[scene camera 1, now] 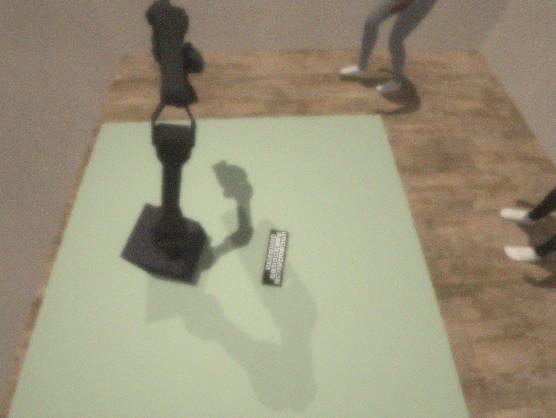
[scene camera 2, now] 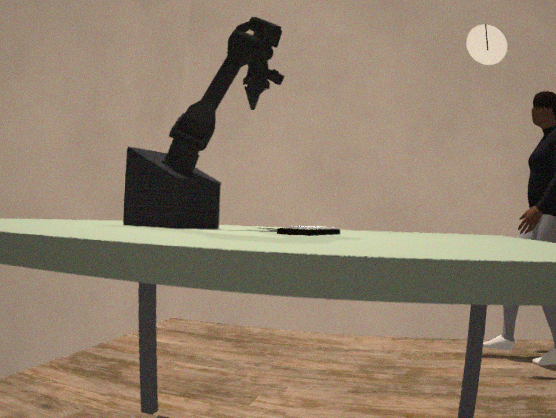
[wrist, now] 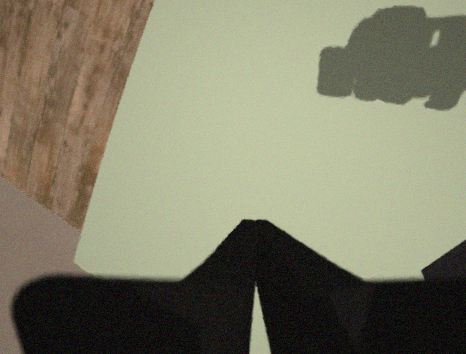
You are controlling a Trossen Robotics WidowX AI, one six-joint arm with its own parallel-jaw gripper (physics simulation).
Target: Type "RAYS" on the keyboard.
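Where they show: gripper, fingertip midpoint: (scene camera 2: 252, 109) (wrist: 253, 232); arm's base at its link origin: (scene camera 1: 167, 241) (scene camera 2: 177, 166).
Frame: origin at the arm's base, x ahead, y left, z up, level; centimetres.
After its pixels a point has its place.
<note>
A small black keyboard with white key markings (scene camera 1: 275, 258) {x 31.4, y -9.0, z -12.5 cm} (scene camera 2: 308, 231) {x 31.1, y -18.2, z -13.4 cm} lies flat on the pale green table, to the right of the arm's base. It does not show in the wrist view. My gripper (scene camera 2: 253, 108) {x 13.2, y 36.5, z 21.4 cm} (wrist: 253, 232) {x 13.2, y 36.5, z 21.4 cm} is shut and empty, its fingertips touching and pointing down. It hangs high above the table, on the base's side of the keyboard in scene camera 2, and away from the keyboard. In scene camera 1 the fingertips are hard to make out behind the dark arm.
The arm's black wedge-shaped base (scene camera 1: 136, 240) {x -7.6, y 0.9, z 3.4 cm} (scene camera 2: 170, 200) {x 1.3, y -9.6, z -8.2 cm} stands on the green table (scene camera 1: 360, 350) {x 49.6, y -42.7, z -14.2 cm} (scene camera 2: 425, 247) {x 46.2, y -53.2, z -14.2 cm} (wrist: 200, 125) {x 5.8, y 51.0, z -14.2 cm}. The arm's shadow falls beside the keyboard. A person (scene camera 2: 542, 165) stands beyond the table, and a round clock (scene camera 2: 486, 44) hangs on the wall.
</note>
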